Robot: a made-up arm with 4 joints.
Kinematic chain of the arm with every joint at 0, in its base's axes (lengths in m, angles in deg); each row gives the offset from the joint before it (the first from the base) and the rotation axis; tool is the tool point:
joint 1: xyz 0 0 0.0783 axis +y
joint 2: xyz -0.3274 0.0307 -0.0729 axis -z
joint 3: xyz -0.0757 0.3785 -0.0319 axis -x
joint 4: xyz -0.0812 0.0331 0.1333 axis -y
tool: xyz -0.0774 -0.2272 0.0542
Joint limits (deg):
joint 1: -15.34..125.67
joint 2: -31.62..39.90
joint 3: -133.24..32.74
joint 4: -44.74..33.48
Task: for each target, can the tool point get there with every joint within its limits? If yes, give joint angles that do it. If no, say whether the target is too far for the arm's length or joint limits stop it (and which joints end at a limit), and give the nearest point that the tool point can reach.
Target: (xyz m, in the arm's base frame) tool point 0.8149 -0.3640 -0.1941
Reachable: no: joint limits stop it (at a limit: joint 1, joint 2, joint 4) | nearest point 0.4381 0.1017 0.4718 | short by 0.896 m
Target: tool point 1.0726 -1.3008 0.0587
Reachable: no: too far | nearest point 0.3920 0.0447 0.5162 | short by 1.576 m
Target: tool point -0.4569 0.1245 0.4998
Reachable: yes | joints 39.56 -17.82 -2.17 27.15
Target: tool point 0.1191 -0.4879 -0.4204
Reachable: no: joint limits stop it (at a limit: joint 1, joint 2, joint 4) | nearest point -0.4526 0.0274 -0.2730 | short by 0.784 m
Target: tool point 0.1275 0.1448 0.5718
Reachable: yes | joints 112.66 8.63 -42.39 -33.04
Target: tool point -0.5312 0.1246 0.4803
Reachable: yes | joints 59.26 -17.39 -74.85 20.42
